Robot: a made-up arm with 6 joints.
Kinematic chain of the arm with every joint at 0, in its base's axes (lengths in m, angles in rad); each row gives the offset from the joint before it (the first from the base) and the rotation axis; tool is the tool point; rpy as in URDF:
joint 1: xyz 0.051 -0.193 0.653 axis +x
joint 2: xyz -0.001 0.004 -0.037 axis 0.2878 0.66 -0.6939
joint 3: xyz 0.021 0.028 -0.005 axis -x
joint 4: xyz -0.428 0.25 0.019 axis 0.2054 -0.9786 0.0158
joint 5: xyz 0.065 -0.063 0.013 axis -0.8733 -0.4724 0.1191
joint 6: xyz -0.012 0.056 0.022 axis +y
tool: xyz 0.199 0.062 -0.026 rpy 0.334 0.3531 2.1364
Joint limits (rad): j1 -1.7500..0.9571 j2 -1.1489..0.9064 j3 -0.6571..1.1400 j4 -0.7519..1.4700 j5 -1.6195..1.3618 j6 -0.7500..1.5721
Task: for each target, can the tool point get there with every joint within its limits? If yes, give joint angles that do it. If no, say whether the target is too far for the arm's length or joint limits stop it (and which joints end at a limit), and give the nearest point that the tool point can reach.
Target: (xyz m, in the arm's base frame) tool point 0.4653 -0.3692 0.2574
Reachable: no: joint limits stop it (at a limit: joint 2, joint 3, joint 4, joint 5) | nearest point 0.1861 -0.3698 0.2560 | short by 0.279 m
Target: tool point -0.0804 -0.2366 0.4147
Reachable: yes | joints -1.3217 -0.1337 0.1156 -0.2650 -1.2372 -0.4117
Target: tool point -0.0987 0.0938 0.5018
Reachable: yes | joints 0.7400 -0.8272 0.7465 0.6350 0.6445 0.6776
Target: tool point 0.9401 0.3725 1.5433
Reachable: no: too far | nearest point 0.1758 0.0861 1.0924 | short by 0.932 m
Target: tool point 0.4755 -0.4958 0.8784
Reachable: no: joint limits stop it (at a limit: joint 1, joint 2, joint 3, joint 4, joint 5) | nearest point 0.1849 -0.5303 0.9004 | short by 0.293 m
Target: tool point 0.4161 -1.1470 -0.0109
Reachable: no: too far | nearest point 0.0699 -0.6935 0.3047 | short by 0.652 m
